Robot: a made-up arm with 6 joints.
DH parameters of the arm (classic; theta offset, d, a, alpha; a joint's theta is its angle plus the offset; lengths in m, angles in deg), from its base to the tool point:
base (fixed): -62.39 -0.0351 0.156 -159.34
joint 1: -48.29 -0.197 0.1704 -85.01
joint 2: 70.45 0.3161 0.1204 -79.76
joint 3: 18.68 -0.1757 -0.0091 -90
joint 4: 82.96 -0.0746 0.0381 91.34
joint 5: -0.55 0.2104 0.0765 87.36
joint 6: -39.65 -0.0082 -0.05 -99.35
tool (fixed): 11.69 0.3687 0 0
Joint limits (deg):
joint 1: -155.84..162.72
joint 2: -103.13..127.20
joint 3: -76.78..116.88
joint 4: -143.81..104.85
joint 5: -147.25..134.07
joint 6: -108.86..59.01
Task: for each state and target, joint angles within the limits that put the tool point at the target. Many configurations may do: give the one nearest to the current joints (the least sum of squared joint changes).
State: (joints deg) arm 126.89 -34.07 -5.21 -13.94 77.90 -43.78
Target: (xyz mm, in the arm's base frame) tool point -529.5 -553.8 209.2
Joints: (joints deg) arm 128.76 -29.16 -19.86 -12.99 72.90 -30.35
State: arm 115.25 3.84 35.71 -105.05 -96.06 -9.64
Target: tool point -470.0 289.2 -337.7
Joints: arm 121.42 3.45 -12.01 -143.81 -126.45 -7.52
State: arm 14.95 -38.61 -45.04 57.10 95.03 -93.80
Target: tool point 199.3 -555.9 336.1
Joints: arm 23.34 -23.79 -47.45 54.40 107.50 -97.33
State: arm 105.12 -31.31 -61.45 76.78 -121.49 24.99
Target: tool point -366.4 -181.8 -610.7
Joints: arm 143.15 -29.42 -63.00 98.04 -120.51 47.87
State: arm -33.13 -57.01 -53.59 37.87 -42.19 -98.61
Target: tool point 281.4 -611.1 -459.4
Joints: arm -11.59 -66.56 -41.35 32.52 -61.21 -78.31
